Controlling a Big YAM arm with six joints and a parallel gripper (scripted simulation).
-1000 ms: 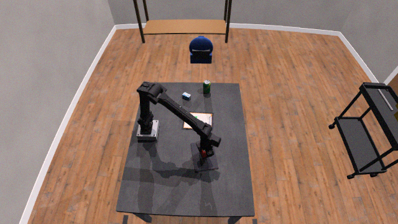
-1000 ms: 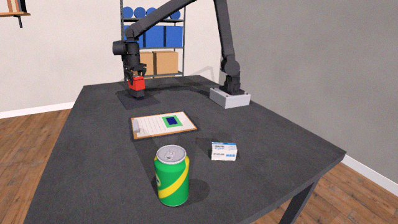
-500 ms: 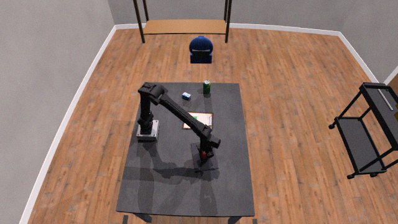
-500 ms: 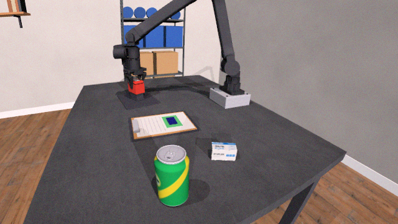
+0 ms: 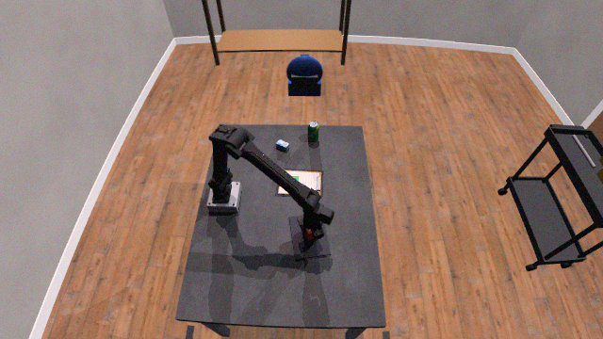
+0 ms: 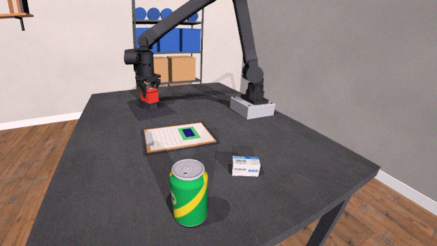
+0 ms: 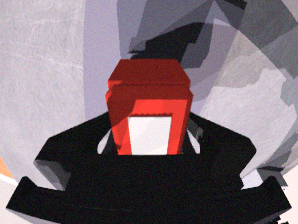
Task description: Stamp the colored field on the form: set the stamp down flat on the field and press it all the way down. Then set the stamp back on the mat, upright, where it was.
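My hand is 20 mm above the red stamp. The rest, counted from my hand: soda can (650 mm to the left, 20 mm ahead, 10 mm below); then dark mat (70 mm below); then clipboard (310 mm to the left, 70 mm below, 20 mm behind).
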